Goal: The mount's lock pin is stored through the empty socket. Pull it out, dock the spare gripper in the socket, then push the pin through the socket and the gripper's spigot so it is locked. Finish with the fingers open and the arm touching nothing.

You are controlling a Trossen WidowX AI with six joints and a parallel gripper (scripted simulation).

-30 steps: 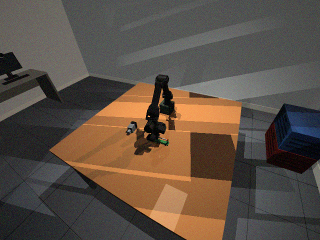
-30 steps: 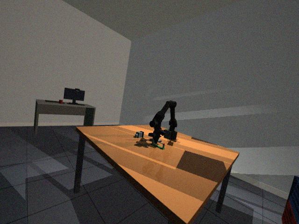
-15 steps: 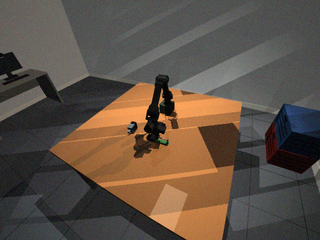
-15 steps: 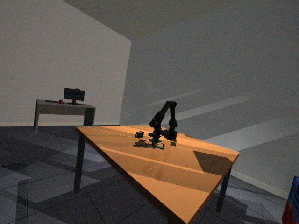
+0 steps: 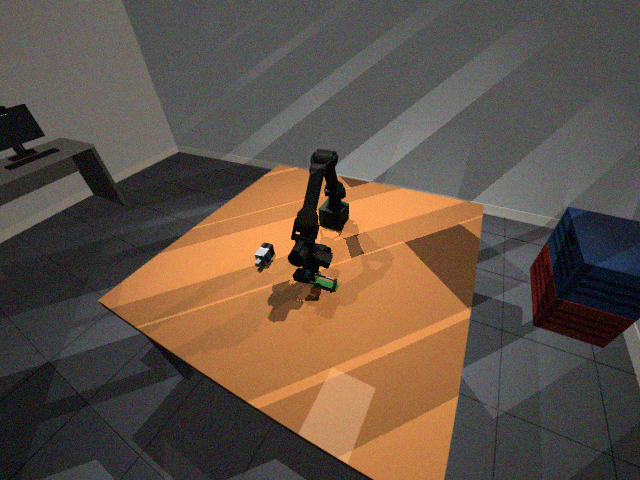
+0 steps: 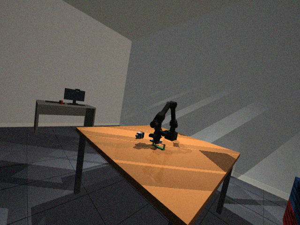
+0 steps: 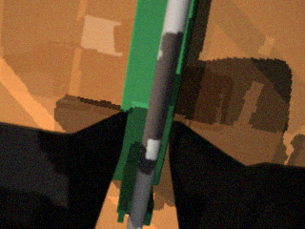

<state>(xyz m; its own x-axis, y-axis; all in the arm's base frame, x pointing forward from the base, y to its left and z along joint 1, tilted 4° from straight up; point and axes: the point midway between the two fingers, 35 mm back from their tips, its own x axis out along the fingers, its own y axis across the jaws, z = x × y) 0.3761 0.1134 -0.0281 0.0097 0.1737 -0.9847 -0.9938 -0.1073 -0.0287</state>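
Right now the green mount is 20 mm to the left of my gripper tip. Round my gripper tip: spare gripper (260 mm to the right, 10 mm above).
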